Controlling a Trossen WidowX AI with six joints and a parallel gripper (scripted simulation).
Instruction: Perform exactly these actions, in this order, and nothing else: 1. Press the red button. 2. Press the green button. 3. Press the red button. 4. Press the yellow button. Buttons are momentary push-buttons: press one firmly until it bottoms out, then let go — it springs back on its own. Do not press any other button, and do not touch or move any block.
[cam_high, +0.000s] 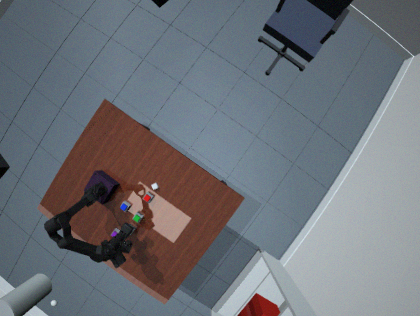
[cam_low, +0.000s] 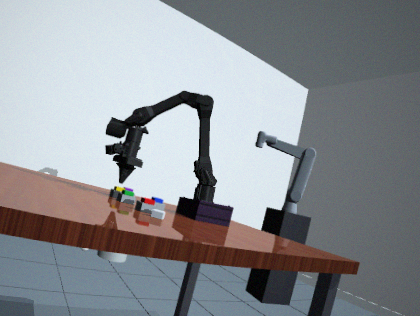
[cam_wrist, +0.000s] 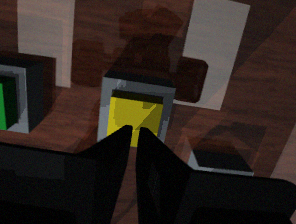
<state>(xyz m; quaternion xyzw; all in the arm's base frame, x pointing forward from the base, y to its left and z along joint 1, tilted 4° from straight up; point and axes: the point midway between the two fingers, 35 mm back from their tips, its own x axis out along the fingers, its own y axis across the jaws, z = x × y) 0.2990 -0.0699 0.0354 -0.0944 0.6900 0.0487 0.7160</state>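
The yellow button is 20 mm below my gripper tip. Round my gripper tip: blue button (130 mm behind, 80 mm to the left, 20 mm below); then purple button (40 mm behind, 90 mm to the right, 30 mm below); then green button (20 mm behind, 100 mm to the left, 20 mm below).
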